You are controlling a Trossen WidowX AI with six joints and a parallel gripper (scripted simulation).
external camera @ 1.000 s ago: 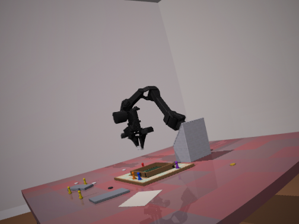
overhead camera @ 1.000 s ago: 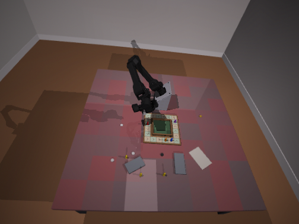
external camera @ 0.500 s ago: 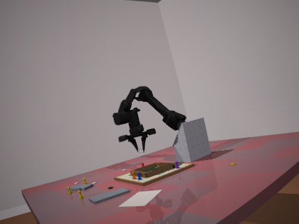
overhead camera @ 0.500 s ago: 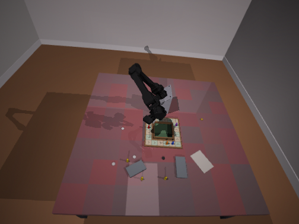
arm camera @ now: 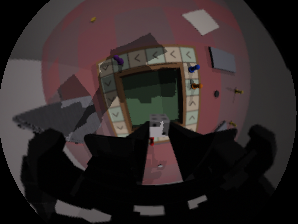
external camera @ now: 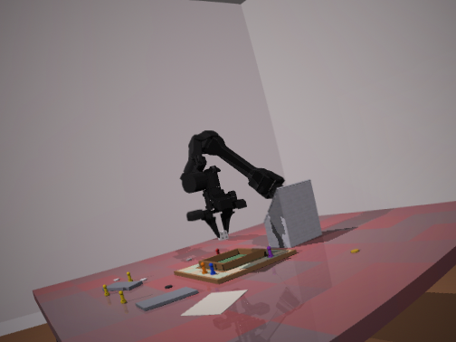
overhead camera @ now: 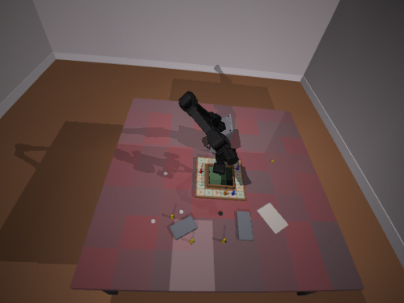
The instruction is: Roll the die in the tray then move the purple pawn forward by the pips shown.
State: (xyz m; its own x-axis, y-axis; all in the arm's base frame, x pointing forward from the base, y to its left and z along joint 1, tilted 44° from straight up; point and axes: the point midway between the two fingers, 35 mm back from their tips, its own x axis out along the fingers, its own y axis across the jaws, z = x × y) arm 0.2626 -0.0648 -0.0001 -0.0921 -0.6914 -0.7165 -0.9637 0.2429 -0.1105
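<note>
Now: the purple pawn 14 cm to the left of my gripper tip, 7 cm below it and 5 cm behind it. Round my gripper tip: red pawn: 9 cm to the right, 7 cm below, 3 cm behind; white die: right at my gripper tip; green-felt tray: 9 cm below, 2 cm to the left.
</note>
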